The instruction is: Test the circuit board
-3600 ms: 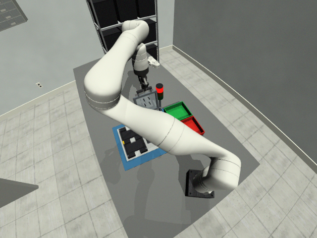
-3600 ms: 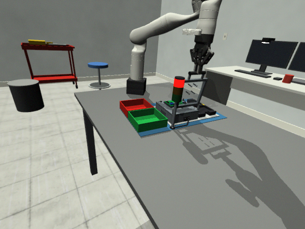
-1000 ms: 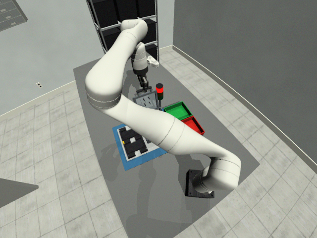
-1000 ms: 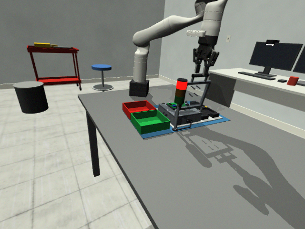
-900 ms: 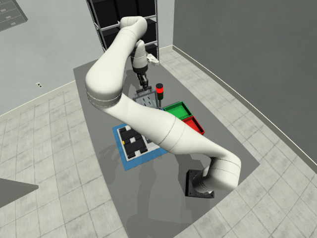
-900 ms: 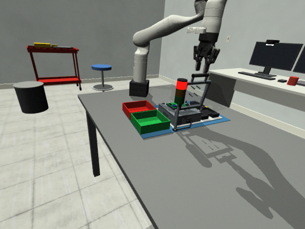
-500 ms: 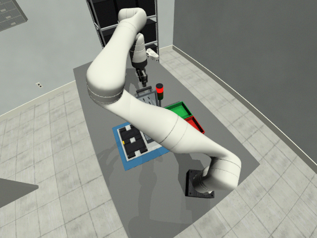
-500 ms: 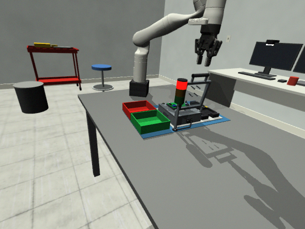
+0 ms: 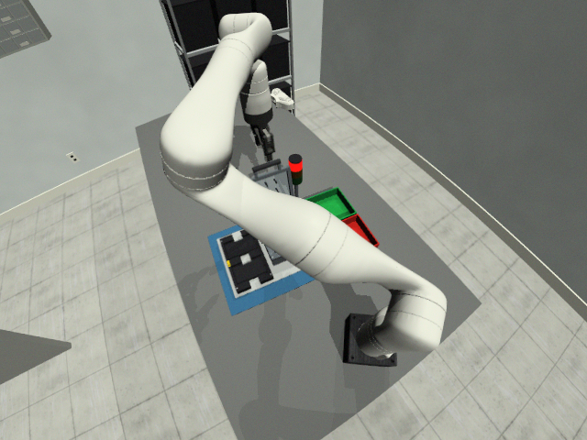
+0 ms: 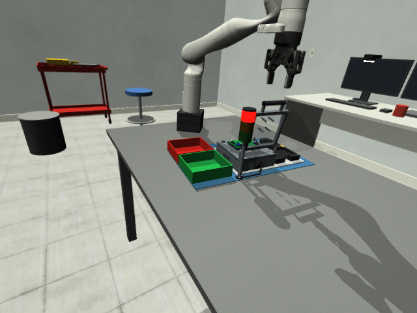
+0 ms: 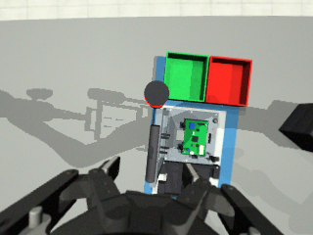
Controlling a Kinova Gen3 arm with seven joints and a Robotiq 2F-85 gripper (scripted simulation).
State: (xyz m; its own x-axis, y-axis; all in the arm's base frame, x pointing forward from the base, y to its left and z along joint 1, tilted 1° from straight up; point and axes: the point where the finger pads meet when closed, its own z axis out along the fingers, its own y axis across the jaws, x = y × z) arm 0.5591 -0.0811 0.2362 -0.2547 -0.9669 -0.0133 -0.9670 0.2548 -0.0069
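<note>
Now: the green circuit board 26 cm below my hand, 13 cm behind it and 3 cm to the left of it. From my hand the other things lie so: clear lid: 15 cm below, 2 cm behind; tester bed: 26 cm below, 12 cm behind, 4 cm to the left; green bin: 32 cm below, 17 cm to the right, 14 cm behind.
</note>
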